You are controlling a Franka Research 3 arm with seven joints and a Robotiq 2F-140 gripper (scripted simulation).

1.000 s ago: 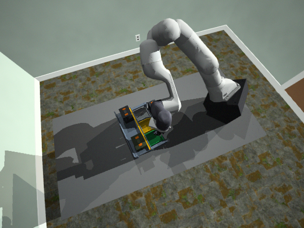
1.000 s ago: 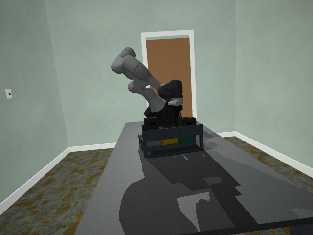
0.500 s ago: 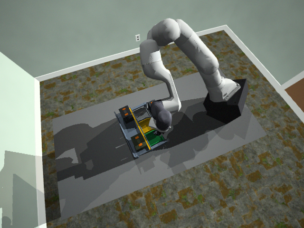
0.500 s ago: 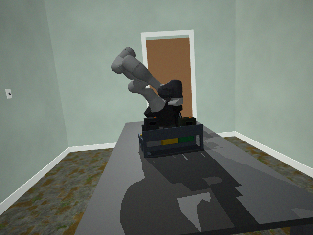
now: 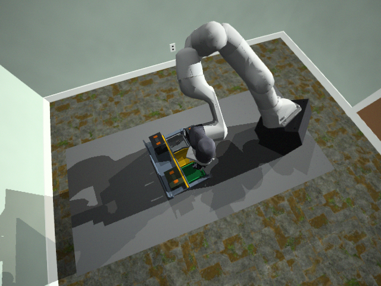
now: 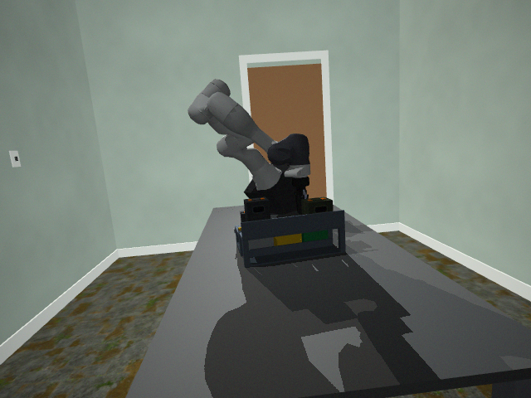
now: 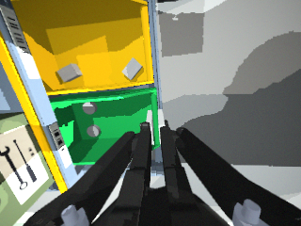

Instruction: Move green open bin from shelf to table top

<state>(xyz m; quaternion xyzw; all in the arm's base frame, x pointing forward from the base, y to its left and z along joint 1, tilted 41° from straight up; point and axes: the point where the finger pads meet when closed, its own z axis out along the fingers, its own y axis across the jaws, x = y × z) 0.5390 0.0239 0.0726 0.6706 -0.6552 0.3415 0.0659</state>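
Now: hand 8 cm short of the green open bin, 1 cm to the left of it and 2 cm above it. From my hand the other things lie so: yellow rail: 12 cm ahead, 12 cm to the right, 4 cm above; yellow bin: 7 cm ahead, 12 cm to the right, 2 cm below.
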